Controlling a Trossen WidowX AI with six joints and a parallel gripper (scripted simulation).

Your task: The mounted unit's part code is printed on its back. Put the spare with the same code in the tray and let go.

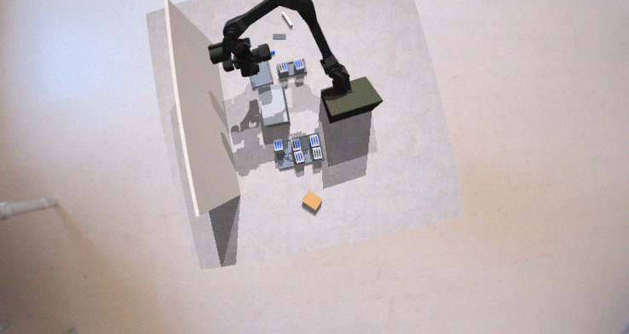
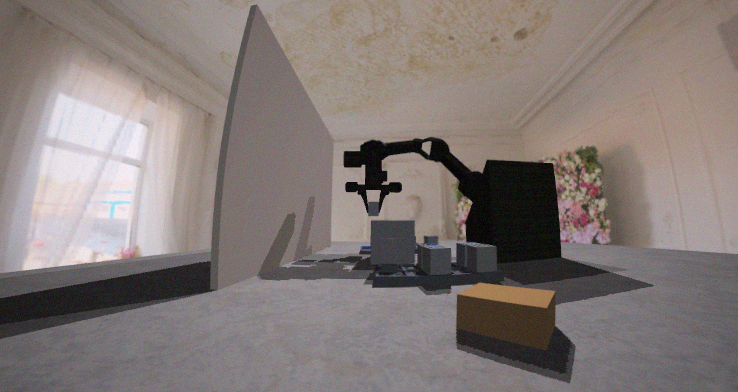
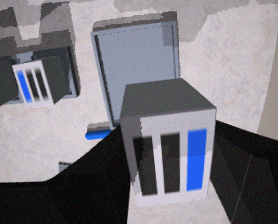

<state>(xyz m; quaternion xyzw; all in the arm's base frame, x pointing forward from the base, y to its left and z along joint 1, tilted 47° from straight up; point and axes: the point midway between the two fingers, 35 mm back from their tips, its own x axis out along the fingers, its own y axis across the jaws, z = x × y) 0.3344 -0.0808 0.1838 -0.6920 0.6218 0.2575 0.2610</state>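
My gripper tip is 10 mm past the flat grey tray and 130 mm above it. From my gripper tip the other things lie so: unit 50 mm behind, 190 mm to the left, 80 mm below; then grey spare block 20 mm above; then rack 150 mm behind, 20 mm to the left, 120 mm below.
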